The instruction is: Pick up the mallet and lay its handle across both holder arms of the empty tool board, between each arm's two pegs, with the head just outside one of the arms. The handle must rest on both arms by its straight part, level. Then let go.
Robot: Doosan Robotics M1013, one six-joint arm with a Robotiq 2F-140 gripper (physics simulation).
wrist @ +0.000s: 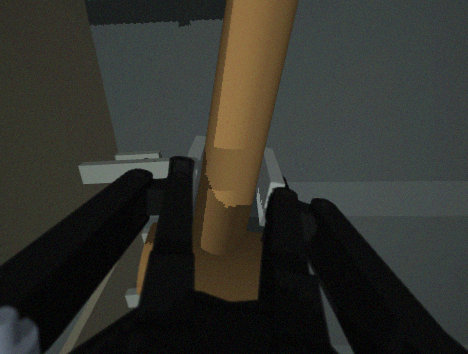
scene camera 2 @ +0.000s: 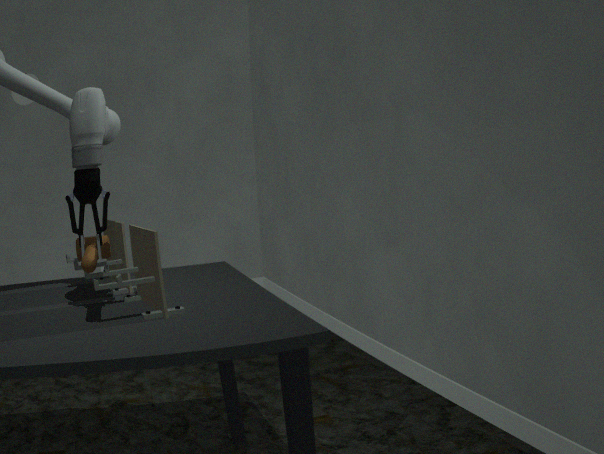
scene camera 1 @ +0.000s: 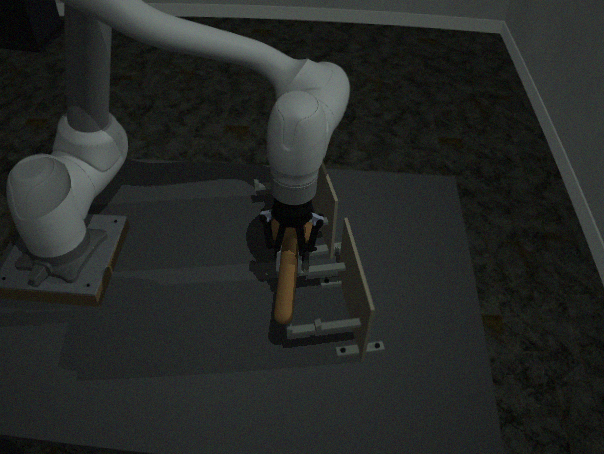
Labels:
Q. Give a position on a mallet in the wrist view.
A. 252, 51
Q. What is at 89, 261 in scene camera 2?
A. A mallet.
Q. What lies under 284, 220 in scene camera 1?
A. My gripper.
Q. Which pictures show the mallet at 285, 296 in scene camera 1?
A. The wrist view, scene camera 2 and scene camera 1: all of them.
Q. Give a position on a tool board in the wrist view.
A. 65, 149

